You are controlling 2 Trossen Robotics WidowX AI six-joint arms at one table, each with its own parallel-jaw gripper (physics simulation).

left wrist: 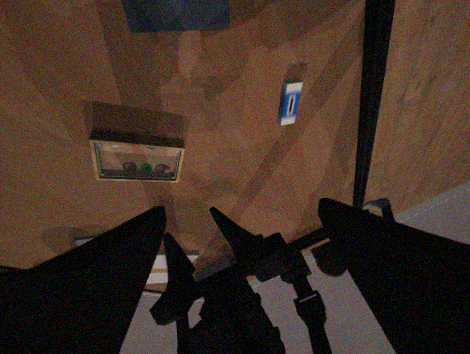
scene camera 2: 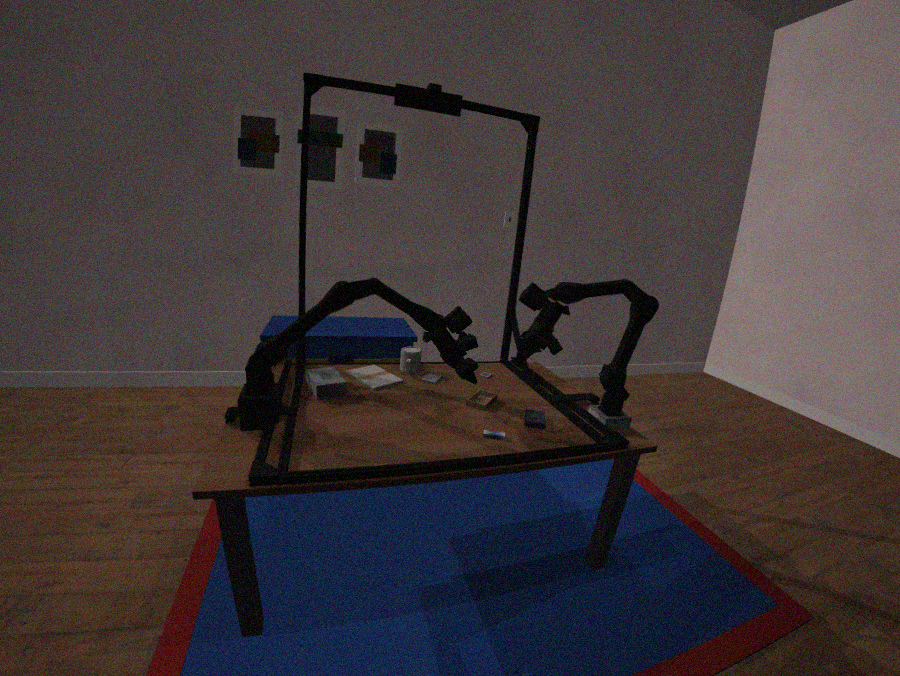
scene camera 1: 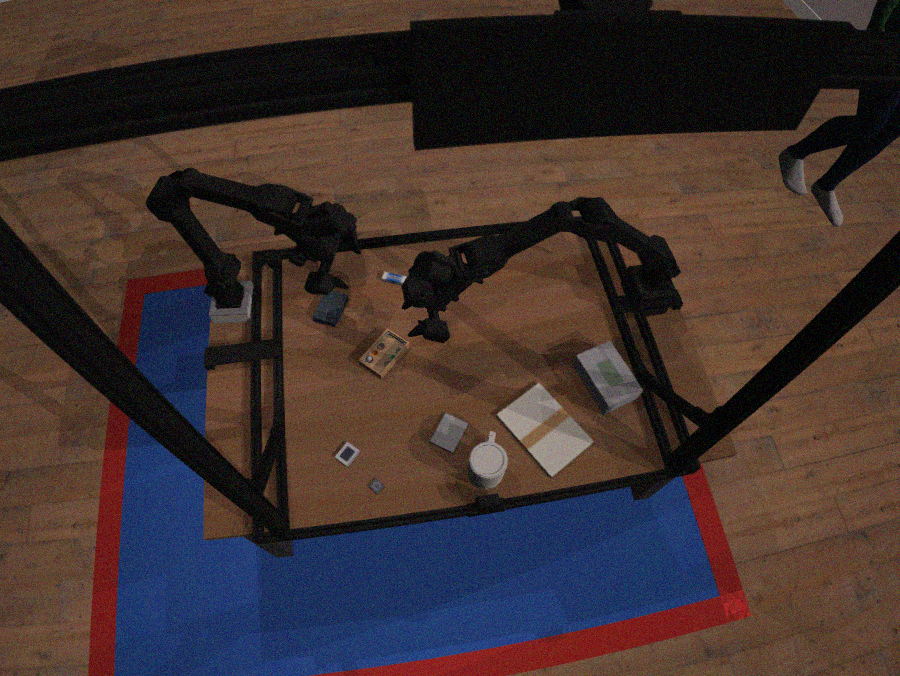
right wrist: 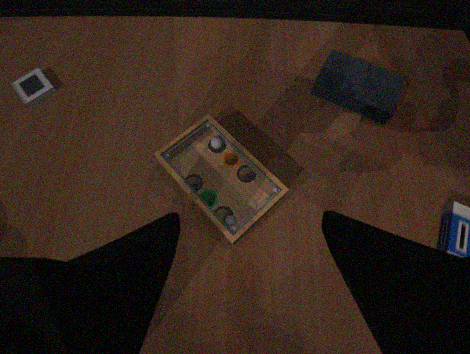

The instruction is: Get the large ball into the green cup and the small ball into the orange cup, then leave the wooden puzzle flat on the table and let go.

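Where they show: left gripper, fingertip midpoint: (left wrist: 242,209) (scene camera 2: 517,363) (scene camera 1: 353,271); right gripper, fingertip midpoint: (left wrist: 187,220) (scene camera 2: 471,378) (scene camera 1: 406,322) (right wrist: 251,220); left arm's base at its link origin: (scene camera 2: 610,411) (scene camera 1: 230,297); right arm's base at its link origin: (left wrist: 297,277) (scene camera 2: 260,390) (scene camera 1: 653,279).
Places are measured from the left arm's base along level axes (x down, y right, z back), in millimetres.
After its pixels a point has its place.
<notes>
The wooden puzzle (scene camera 1: 384,352) {z -391, x 22, y 166 mm} (scene camera 2: 481,399) {z -398, x 22, y 149 mm} (left wrist: 137,159) {z -383, x 22, y 164 mm} (right wrist: 218,177) {z -395, x 22, y 165 mm} lies flat on the table, touched by neither gripper. In the right wrist view the large pale ball (right wrist: 215,143) {z -357, x 28, y 174 mm} sits in a dark cup at one end of the row with the orange cup (right wrist: 230,158) {z -375, x 22, y 157 mm}. The small ball (right wrist: 230,220) {z -431, x 29, y 148 mm} is at the dark cup at the near end of the row with the green cup (right wrist: 208,198) {z -416, x 22, y 170 mm} (left wrist: 145,167) {z -400, x 22, y 164 mm}. My left gripper (scene camera 1: 352,267) {z -334, x -146, y 47 mm} (left wrist: 242,209) {z -334, x -146, y 47 mm} is open and empty, raised near the dark blue box. My right gripper (scene camera 1: 408,320) {z -447, x -59, y 134 mm} (left wrist: 187,220) {z -447, x -59, y 134 mm} (right wrist: 251,220) {z -447, x -59, y 134 mm} is open and empty, above and beside the puzzle.
The dark blue box (scene camera 1: 330,308) {z -256, x 23, y 33 mm} (scene camera 2: 534,418) {z -265, x 23, y 12 mm} (right wrist: 359,86) {z -266, x 23, y 28 mm} and a blue-white box (left wrist: 290,103) {z -414, x 29, y -57 mm} (scene camera 2: 494,434) {z -420, x 28, y -66 mm} lie near the puzzle. A white mug (scene camera 1: 487,463) {z -602, x -43, y 472 mm}, an open book (scene camera 1: 544,429) {z -748, x 32, y 378 mm}, a grey box (scene camera 1: 448,432) {z -530, x 35, y 371 mm} and a larger box (scene camera 1: 609,376) {z -911, x -8, y 274 mm} stand farther away. Black rails border the table.
</notes>
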